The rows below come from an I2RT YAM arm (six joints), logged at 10 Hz.
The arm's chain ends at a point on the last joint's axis. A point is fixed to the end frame.
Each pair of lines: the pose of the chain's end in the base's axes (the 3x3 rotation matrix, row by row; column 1 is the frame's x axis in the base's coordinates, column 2 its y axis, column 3 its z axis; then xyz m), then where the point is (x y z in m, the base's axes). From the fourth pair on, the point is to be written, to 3 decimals.
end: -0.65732, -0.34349, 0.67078; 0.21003, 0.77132, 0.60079; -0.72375, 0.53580, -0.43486; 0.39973, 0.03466, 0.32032
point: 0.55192 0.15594 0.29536
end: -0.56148, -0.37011, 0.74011; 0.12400, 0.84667, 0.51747; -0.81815, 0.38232, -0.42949; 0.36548, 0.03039, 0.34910
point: 0.52439 0.14315 0.32619
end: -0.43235, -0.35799, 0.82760; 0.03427, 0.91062, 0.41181; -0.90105, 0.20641, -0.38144; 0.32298, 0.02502, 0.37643
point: 0.49119 0.12500 0.36223
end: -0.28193, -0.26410, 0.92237; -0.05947, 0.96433, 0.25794; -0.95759, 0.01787, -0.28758; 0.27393, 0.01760, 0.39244
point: 0.454 0.096 0.394
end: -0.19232, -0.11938, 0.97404; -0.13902, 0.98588, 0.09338; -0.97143, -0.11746, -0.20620; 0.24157, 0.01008, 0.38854
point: 0.430 0.063 0.402
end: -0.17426, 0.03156, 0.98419; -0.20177, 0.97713, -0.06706; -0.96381, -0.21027, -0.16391; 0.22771, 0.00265, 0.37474
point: 0.421 0.029 0.393
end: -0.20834, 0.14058, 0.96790; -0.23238, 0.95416, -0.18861; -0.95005, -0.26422, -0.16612; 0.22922, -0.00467, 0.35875
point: 0.425 0.000 0.374
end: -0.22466, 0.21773, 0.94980; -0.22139, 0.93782, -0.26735; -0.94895, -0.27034, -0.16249; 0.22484, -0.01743, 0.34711
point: 0.420 -0.028 0.363
